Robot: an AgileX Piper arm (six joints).
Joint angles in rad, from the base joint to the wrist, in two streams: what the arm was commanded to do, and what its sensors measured. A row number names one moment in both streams.
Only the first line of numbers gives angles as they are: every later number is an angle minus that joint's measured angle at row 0.
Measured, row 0:
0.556, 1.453, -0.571, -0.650, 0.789, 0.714
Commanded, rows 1 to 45:
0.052, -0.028, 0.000, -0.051, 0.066, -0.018
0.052, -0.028, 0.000, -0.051, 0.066, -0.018
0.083, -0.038, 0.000, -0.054, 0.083, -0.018
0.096, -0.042, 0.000, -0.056, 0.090, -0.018
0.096, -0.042, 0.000, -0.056, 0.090, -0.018
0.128, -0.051, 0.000, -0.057, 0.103, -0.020
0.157, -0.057, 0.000, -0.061, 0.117, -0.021
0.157, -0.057, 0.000, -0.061, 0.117, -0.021
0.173, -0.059, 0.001, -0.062, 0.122, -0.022
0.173, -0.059, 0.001, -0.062, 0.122, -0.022
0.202, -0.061, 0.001, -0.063, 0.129, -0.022
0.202, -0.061, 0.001, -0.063, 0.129, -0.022
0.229, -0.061, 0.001, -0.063, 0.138, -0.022
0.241, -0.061, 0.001, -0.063, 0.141, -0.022
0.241, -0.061, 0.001, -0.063, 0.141, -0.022
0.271, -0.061, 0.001, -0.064, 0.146, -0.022
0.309, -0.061, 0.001, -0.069, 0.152, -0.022
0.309, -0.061, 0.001, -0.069, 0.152, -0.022
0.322, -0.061, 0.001, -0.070, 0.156, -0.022
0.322, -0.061, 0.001, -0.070, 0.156, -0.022
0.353, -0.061, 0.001, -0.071, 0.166, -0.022
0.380, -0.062, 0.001, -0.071, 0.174, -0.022
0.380, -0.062, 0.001, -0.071, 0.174, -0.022
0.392, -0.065, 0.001, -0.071, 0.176, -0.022
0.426, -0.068, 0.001, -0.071, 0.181, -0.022
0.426, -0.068, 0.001, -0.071, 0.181, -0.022
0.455, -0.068, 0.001, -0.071, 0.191, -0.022
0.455, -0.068, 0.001, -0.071, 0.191, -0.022
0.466, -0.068, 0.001, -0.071, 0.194, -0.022
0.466, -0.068, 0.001, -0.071, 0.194, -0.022
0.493, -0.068, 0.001, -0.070, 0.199, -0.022
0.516, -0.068, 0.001, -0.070, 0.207, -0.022
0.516, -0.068, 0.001, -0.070, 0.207, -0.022
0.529, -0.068, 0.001, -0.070, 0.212, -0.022
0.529, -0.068, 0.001, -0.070, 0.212, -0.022
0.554, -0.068, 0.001, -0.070, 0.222, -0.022
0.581, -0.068, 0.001, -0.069, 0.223, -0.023
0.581, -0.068, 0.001, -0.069, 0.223, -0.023
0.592, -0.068, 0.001, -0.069, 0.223, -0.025
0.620, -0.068, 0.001, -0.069, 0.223, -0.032
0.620, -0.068, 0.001, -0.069, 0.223, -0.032
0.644, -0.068, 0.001, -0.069, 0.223, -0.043
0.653, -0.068, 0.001, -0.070, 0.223, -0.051
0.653, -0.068, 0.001, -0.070, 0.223, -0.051
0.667, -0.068, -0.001, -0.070, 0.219, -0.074
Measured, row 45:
0.648, -0.058, 0.000, -0.009, 0.181, -0.039
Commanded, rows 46 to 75:
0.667, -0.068, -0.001, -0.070, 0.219, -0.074
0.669, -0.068, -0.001, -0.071, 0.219, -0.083
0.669, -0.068, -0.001, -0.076, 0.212, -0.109
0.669, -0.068, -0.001, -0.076, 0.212, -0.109
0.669, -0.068, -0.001, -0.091, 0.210, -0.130
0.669, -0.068, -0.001, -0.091, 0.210, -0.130
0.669, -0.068, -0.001, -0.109, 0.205, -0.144
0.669, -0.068, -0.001, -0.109, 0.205, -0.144
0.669, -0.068, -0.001, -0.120, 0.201, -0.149
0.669, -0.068, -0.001, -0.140, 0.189, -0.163
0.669, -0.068, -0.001, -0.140, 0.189, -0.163
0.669, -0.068, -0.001, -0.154, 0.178, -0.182
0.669, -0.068, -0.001, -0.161, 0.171, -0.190
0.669, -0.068, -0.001, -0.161, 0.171, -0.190
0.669, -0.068, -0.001, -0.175, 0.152, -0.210
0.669, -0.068, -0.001, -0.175, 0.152, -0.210
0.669, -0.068, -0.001, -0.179, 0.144, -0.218
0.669, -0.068, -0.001, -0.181, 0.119, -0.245
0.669, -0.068, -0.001, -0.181, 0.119, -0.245
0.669, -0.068, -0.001, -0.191, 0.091, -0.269
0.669, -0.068, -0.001, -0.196, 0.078, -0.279
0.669, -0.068, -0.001, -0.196, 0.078, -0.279
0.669, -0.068, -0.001, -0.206, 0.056, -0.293
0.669, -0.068, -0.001, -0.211, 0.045, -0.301
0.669, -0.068, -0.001, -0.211, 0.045, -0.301
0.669, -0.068, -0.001, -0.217, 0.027, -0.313
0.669, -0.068, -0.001, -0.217, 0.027, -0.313
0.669, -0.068, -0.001, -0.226, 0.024, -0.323
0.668, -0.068, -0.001, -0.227, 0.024, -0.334
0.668, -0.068, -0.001, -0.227, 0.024, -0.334
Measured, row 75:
0.667, -0.058, 0.000, -0.163, 0.008, -0.312
